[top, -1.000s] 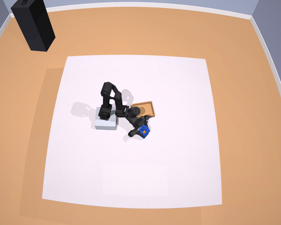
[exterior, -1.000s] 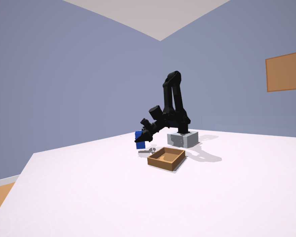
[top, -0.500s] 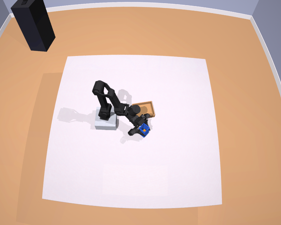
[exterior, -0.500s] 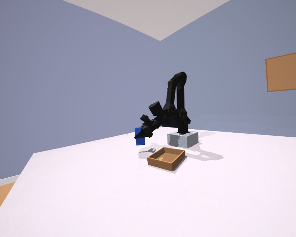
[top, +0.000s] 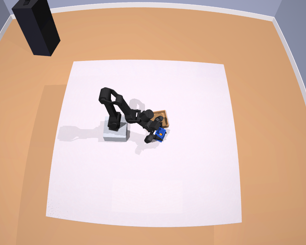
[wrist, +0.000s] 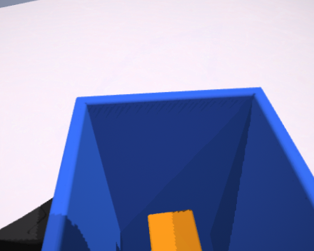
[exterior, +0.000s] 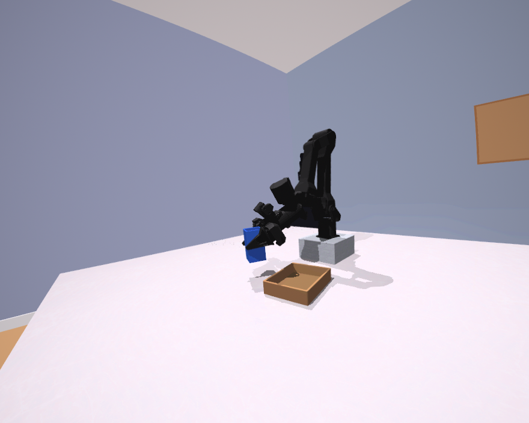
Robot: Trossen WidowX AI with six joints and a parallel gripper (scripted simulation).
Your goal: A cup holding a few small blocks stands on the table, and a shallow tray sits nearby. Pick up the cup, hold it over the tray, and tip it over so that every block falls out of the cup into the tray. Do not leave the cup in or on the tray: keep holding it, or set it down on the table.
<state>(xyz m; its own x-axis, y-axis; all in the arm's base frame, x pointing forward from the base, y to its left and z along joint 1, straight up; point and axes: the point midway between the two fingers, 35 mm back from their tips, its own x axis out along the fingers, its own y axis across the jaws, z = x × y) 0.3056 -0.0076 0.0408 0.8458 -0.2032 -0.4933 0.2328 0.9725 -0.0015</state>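
Now: gripper tip 30 mm past the orange block and 10 mm to the right of it. Also, from my gripper tip: tall blue square cup (30 mm behind, 10 mm to the left, 20 mm below).
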